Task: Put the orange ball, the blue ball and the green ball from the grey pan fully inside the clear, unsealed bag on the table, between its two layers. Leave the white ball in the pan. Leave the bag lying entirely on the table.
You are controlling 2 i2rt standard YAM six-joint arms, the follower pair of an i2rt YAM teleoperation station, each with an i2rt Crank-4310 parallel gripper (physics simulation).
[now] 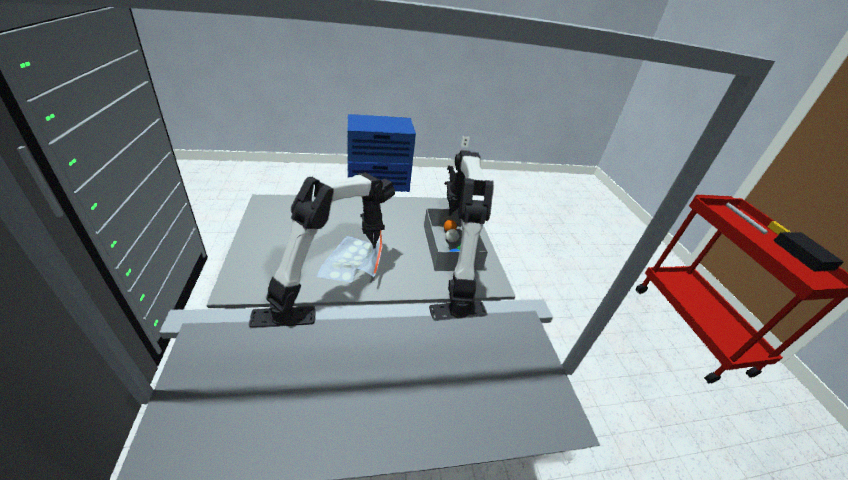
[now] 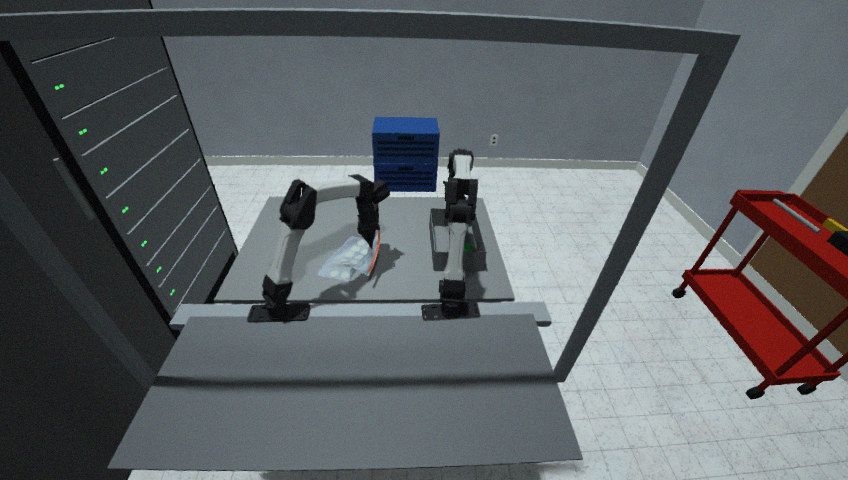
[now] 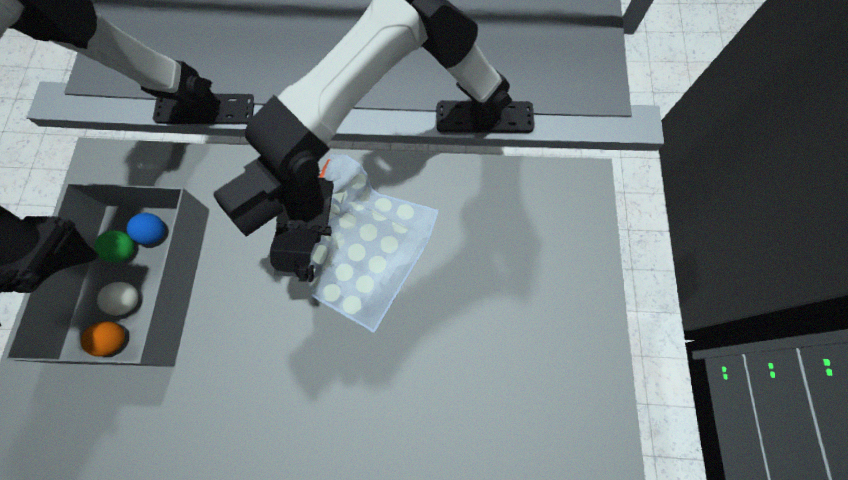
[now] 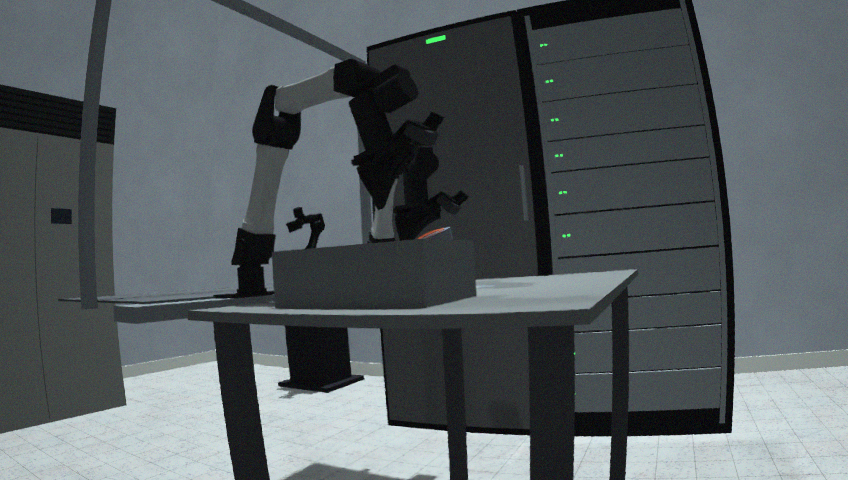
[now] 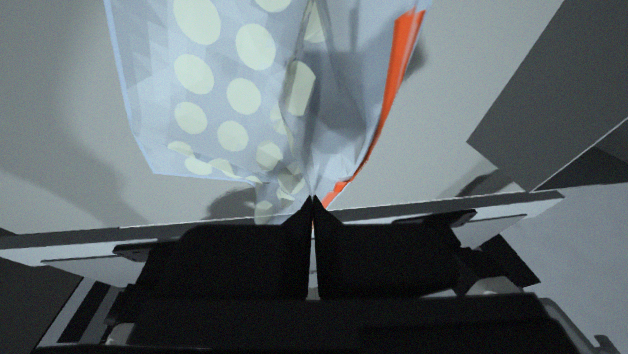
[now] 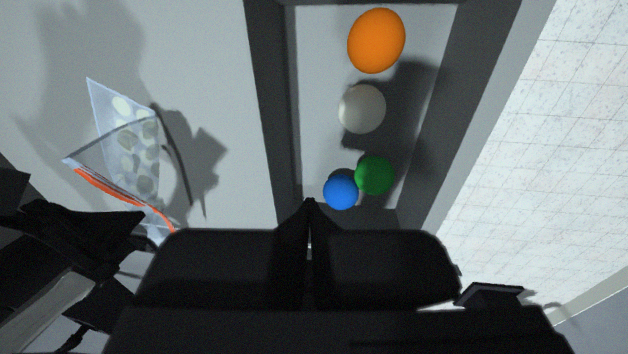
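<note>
The clear bag with pale dots lies on the table, its orange-edged mouth side raised. My left gripper is shut on the bag near that edge. My right gripper is shut and empty, above the grey pan. In the pan lie the orange ball, white ball, green ball and blue ball. Green and blue lie close together.
The table carries the pan and bag, with a gap between them. The left arm reaches over the bag's mouth side. A blue cabinet stands behind the table, a red cart to the right and a dark rack to the left.
</note>
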